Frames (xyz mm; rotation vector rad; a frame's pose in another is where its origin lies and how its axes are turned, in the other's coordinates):
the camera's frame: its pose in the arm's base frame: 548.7 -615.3 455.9 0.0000 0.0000 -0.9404
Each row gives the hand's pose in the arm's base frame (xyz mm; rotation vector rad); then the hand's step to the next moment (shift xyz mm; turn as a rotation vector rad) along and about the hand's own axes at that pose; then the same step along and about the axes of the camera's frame.
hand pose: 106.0 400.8 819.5 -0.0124 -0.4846 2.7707
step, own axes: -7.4 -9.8 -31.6 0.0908 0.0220 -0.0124
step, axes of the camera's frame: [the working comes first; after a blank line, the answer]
step, axes of the arm's base frame: 12.1 16.7 -26.9 -0.0921 0.0135 -0.0147

-6.4 19.7 -26.9 -0.0652 -0.0664 -0.0147
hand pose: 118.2 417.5 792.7 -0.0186 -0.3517 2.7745
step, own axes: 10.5 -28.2 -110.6 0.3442 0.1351 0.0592
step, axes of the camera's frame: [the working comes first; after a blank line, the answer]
step, axes of the arm's base frame: 5.6 55.7 -100.0 -0.3723 -0.0212 0.0346

-41.7 37.4 -100.0 -0.2023 -0.3132 0.0346
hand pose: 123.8 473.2 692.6 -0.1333 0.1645 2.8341
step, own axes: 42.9 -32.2 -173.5 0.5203 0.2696 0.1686
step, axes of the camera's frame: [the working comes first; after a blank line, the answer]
step, axes of the arm's base frame: -18.3 21.0 -179.5 -0.5882 -0.0841 0.1370

-27.7 -2.4 -179.5 -0.2788 -0.5247 0.1370
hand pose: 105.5 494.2 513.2 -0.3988 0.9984 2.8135
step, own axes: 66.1 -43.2 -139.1 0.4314 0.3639 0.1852
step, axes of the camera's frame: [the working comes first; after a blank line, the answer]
step, axes of the arm's base frame: -25.9 -52.6 -148.8 -0.5262 -0.1494 0.2316

27.2 -51.9 -148.8 -0.1895 -0.5131 0.2316
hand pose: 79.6 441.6 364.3 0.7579 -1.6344 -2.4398
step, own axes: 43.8 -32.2 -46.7 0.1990 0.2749 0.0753
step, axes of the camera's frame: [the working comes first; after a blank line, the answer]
step, axes of the arm's base frame: -10.8 -41.3 -57.5 -0.2575 -0.1218 0.1993

27.0 -33.1 -57.5 -0.0533 -0.2798 0.1993
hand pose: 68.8 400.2 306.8 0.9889 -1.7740 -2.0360
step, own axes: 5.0 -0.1 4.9 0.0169 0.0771 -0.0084
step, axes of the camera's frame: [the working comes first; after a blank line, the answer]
step, axes of the arm's base frame: -6.8 0.8 -1.6 -0.0248 -0.0334 0.0676

-4.6 -5.0 -1.6 0.0123 -0.0397 0.0676
